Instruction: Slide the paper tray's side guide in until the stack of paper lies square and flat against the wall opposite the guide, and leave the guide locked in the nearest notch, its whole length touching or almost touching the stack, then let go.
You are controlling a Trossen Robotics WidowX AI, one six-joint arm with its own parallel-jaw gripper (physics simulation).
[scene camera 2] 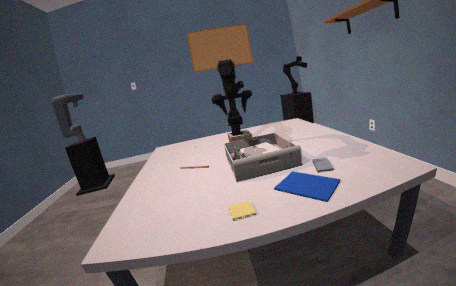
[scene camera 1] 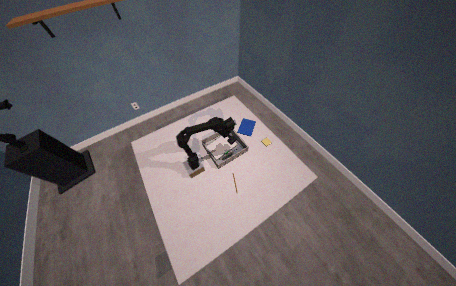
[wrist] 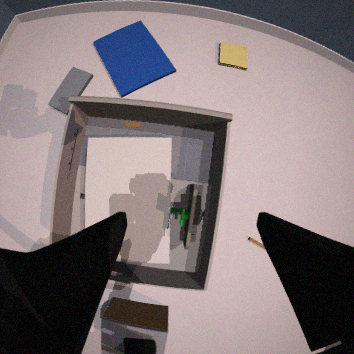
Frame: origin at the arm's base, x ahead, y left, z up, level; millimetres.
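Where they show: gripper, fingertip midpoint: (scene camera 2: 236,113) (scene camera 1: 229,138) (wrist: 192,219); arm's base, origin of the base link: (scene camera 2: 236,133) (scene camera 1: 194,165) (wrist: 139,349).
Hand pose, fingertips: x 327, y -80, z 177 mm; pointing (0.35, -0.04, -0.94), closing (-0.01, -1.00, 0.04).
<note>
Each offset is from my fingertips to the top centre of the thing. "pt": to the spot under its first point.
The grey paper tray @(dx +9, dy +79, dz -164 mm) (scene camera 1: 233,161) (scene camera 2: 250,171) (wrist: 150,105) stands on the table. The white paper stack @(dx -10, dy +103, dz -219 mm) (scene camera 2: 268,147) (wrist: 127,157) lies flat in it, with a narrow strip of floor showing between it and the left wall in the wrist view. The dark side guide @(dx -35, dy -12, dz -179 mm) (wrist: 192,220) with its green part @(pt dx -22, dy -9, dz -186 mm) (scene camera 2: 239,150) (wrist: 183,216) stands to the right of the stack, with a gap between its plate and the stack. My gripper (scene camera 2: 234,112) (wrist: 192,219) is open and empty, above the tray, its fingers spread wide in the wrist view. A finger hides the stack's lower left corner there.
A blue book @(dx +355, dy +121, dz -252 mm) (scene camera 1: 246,127) (scene camera 2: 307,186) (wrist: 135,57) and a grey block @(dx +259, dy +276, dz -250 mm) (scene camera 2: 323,164) (wrist: 72,90) lie beyond the tray. A yellow pad @(dx +363, dy -146, dz -249 mm) (scene camera 1: 266,142) (scene camera 2: 242,210) (wrist: 233,55) lies farther right in the wrist view. A thin brown stick @(dx -148, dy -241, dz -253 mm) (scene camera 1: 235,183) (scene camera 2: 194,167) (wrist: 256,242) lies beside the tray.
</note>
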